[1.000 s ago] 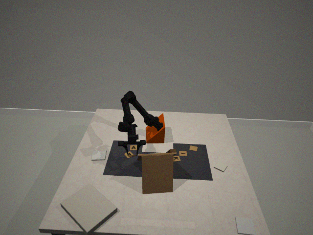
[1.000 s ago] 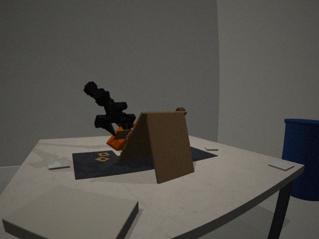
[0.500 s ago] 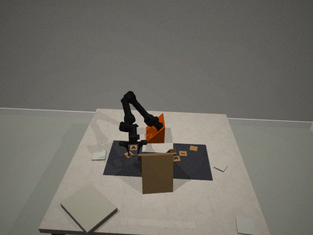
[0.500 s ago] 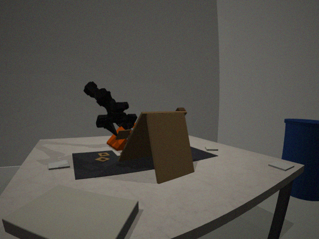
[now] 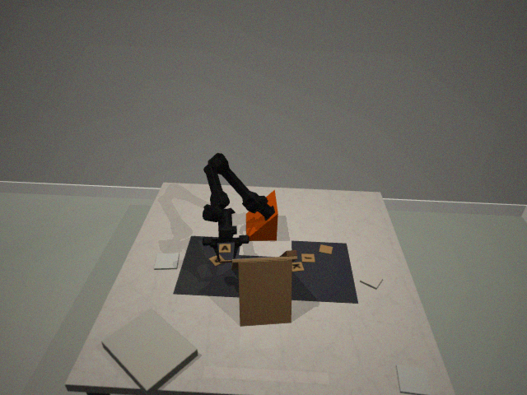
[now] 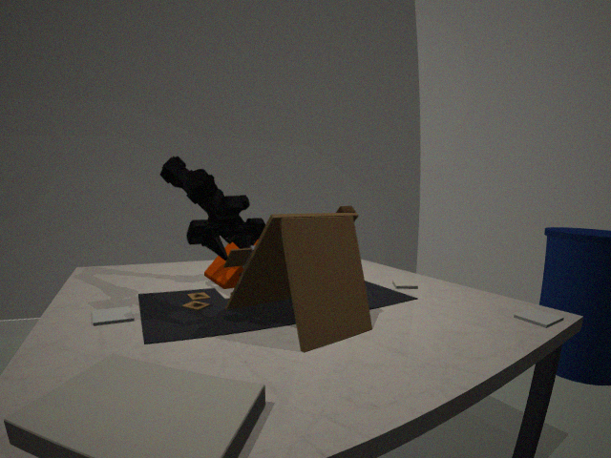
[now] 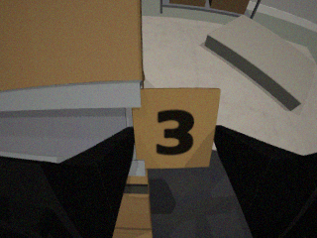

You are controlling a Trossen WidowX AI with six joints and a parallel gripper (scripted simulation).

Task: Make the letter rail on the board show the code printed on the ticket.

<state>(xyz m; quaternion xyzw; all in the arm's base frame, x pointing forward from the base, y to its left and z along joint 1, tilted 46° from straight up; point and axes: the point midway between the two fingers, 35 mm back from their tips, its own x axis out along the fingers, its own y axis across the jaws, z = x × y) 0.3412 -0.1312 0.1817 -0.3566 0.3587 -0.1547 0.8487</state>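
Right now my gripper tip is 150 mm to the right of the white ticket, 80 mm above it and 60 mm past it. Round my gripper tip: tile marked p: 190 mm behind, 160 mm below, 40 mm to the right; dark mat: 180 mm to the left, 160 mm below, 160 mm behind; tan tile marked 3: right at my gripper tip.
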